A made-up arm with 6 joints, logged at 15 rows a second.
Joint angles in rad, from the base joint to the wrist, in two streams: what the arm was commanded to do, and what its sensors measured. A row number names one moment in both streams.
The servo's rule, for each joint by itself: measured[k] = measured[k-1] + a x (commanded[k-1-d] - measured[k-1]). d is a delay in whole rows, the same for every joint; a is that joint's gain. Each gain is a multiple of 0.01, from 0.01 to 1. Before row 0 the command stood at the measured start. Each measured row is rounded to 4 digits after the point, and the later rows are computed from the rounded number. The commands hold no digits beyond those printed.
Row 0, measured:
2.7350 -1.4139 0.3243 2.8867 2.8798 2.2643
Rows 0 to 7, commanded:
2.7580 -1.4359 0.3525 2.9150 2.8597 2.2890
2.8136 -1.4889 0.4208 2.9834 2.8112 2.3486
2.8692 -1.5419 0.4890 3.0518 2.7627 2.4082
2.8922 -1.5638 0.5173 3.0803 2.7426 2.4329
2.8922 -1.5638 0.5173 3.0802 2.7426 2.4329
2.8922 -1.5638 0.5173 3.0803 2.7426 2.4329
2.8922 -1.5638 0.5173 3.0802 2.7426 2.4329
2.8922 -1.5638 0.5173 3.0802 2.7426 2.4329
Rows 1 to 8, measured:
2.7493 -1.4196 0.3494 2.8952 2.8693 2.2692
2.7892 -1.4376 0.4129 2.9217 2.8391 2.2851
2.8388 -1.4647 0.4806 2.9607 2.7994 2.3097
2.8719 -1.4905 0.5133 2.9966 2.7699 2.3343
2.8845 -1.5096 0.5169 3.0217 2.7557 2.3540
2.8893 -1.5237 0.5173 3.0393 2.7489 2.3698
2.8911 -1.5341 0.5173 3.0516 2.7456 2.3824
2.8918 -1.5418 0.5173 3.0602 2.7440 2.3925
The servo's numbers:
d 0
a 0.62 0.26 0.89 0.30 0.52 0.20

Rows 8 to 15, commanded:
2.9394 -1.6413 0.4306 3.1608 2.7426 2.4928
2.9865 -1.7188 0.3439 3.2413 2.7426 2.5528
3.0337 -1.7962 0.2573 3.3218 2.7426 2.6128
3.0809 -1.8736 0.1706 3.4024 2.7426 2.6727
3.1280 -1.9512 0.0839 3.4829 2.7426 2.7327
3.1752 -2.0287 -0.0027 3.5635 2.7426 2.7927
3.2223 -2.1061 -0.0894 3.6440 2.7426 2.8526
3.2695 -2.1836 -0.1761 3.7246 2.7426 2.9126
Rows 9 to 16, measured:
2.9213 -1.5677 0.4401 3.0904 2.7433 2.4126
2.9617 -1.6070 0.3545 3.1357 2.7429 2.4406
3.0063 -1.6562 0.2680 3.1915 2.7427 2.4750
3.0526 -1.7127 0.1813 3.2548 2.7426 2.5145
3.0993 -1.7747 0.0946 3.3232 2.7426 2.5581
3.1464 -1.8407 0.0080 3.3953 2.7426 2.6050
3.1935 -1.9097 -0.0787 3.4699 2.7426 2.6545
3.2406 -1.9809 -0.1654 3.5463 2.7426 2.7061

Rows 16 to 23, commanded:
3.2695 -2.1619 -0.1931 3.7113 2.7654 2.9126
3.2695 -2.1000 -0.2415 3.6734 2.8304 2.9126
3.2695 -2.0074 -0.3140 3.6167 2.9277 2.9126
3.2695 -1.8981 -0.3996 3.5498 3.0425 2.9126
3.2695 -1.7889 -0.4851 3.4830 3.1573 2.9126
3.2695 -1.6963 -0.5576 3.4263 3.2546 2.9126
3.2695 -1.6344 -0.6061 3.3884 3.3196 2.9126
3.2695 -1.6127 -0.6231 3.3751 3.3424 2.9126
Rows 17 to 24, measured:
3.2585 -2.0280 -0.1901 3.5958 2.7545 2.7474
3.2653 -2.0467 -0.2358 3.6191 2.7940 2.7804
3.2679 -2.0365 -0.3054 3.6184 2.8635 2.8068
3.2689 -2.0005 -0.3892 3.5978 2.9566 2.8280
3.2693 -1.9455 -0.4746 3.5634 3.0610 2.8449
3.2694 -1.8807 -0.5485 3.5223 3.1617 2.8584
3.2695 -1.8167 -0.5998 3.4821 3.2438 2.8692
3.2695 -1.7637 -0.6205 3.4500 3.2951 2.8779

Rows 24 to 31, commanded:
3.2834 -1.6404 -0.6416 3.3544 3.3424 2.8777
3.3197 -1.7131 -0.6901 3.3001 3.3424 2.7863
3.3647 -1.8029 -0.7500 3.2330 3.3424 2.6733
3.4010 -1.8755 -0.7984 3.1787 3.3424 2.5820
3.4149 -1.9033 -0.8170 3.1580 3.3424 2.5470
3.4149 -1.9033 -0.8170 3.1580 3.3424 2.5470
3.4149 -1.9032 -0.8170 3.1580 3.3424 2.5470
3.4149 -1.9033 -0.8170 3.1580 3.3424 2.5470
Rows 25 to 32, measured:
3.2781 -1.7316 -0.6393 3.4213 3.3197 2.8779
3.3039 -1.7268 -0.6845 3.3849 3.3315 2.8596
3.3416 -1.7466 -0.7428 3.3393 3.3372 2.8223
3.3784 -1.7801 -0.7923 3.2911 3.3399 2.7742
3.4010 -1.8121 -0.8143 3.2512 3.3412 2.7288
3.4096 -1.8358 -0.8167 3.2232 3.3418 2.6924
3.4129 -1.8533 -0.8170 3.2036 3.3421 2.6633
3.4141 -1.8663 -0.8170 3.1899 3.3423 2.6400

